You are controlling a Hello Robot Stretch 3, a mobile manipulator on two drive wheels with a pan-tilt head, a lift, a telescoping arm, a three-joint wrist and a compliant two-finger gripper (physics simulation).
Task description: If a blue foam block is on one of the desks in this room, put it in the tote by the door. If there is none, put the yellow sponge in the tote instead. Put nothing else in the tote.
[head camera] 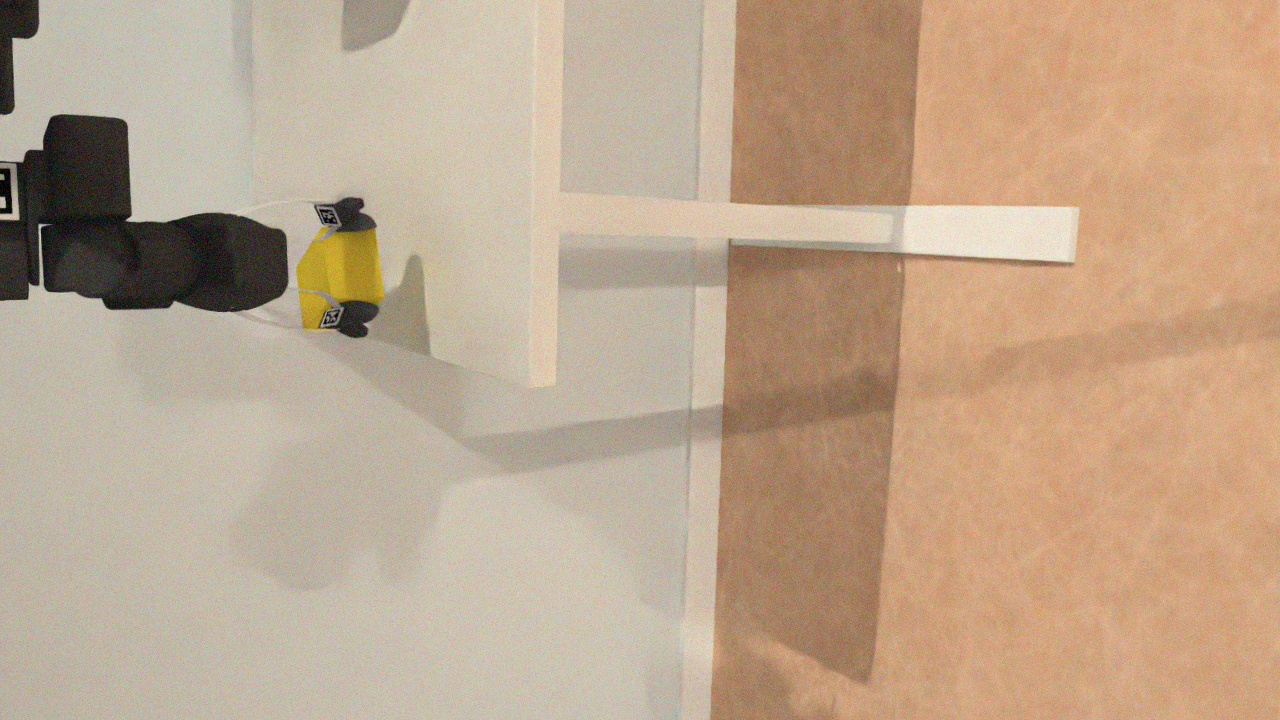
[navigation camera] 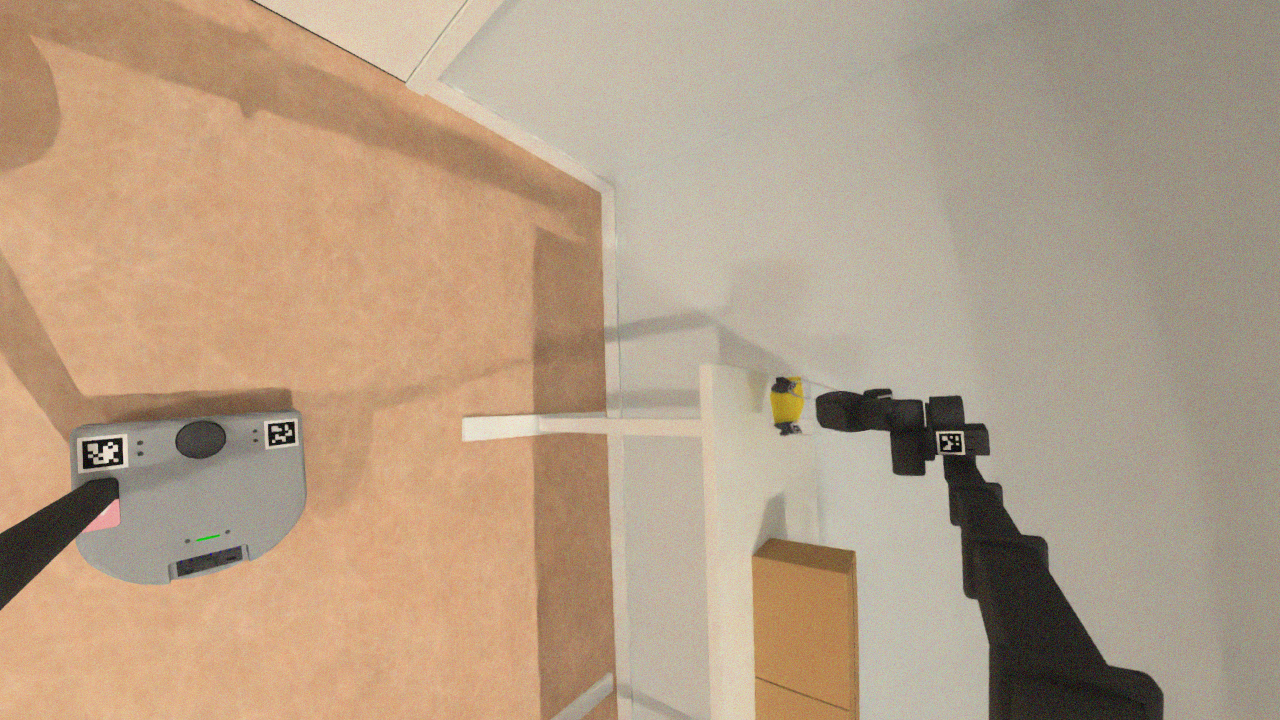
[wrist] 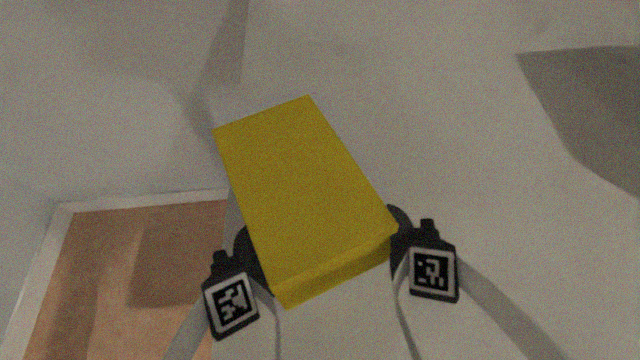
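Observation:
The yellow sponge point(head camera: 341, 268) point(navigation camera: 786, 400) point(wrist: 305, 190) is a yellow block near the end of the white desk point(head camera: 483, 179) point(navigation camera: 735, 483) point(wrist: 475, 125). My gripper point(head camera: 355, 266) point(navigation camera: 788, 407) point(wrist: 322, 240) is shut on the sponge, with one fingertip on each side. In the wrist view the sponge sticks out beyond the fingertips at a slant. It appears to be a little above the desk top, with a shadow on the desk beside it in the head view. A blue foam block and the tote do not show in these views.
A brown cardboard box point(navigation camera: 805, 617) is on the desk in the navigation view. A white desk leg point(head camera: 984, 234) point(navigation camera: 501, 428) reaches out over the floor. A pale wall point(head camera: 268, 626) point(navigation camera: 805, 134) is close beyond the desk's end. My grey base point(navigation camera: 205, 492) is on the orange-brown floor point(navigation camera: 402, 295).

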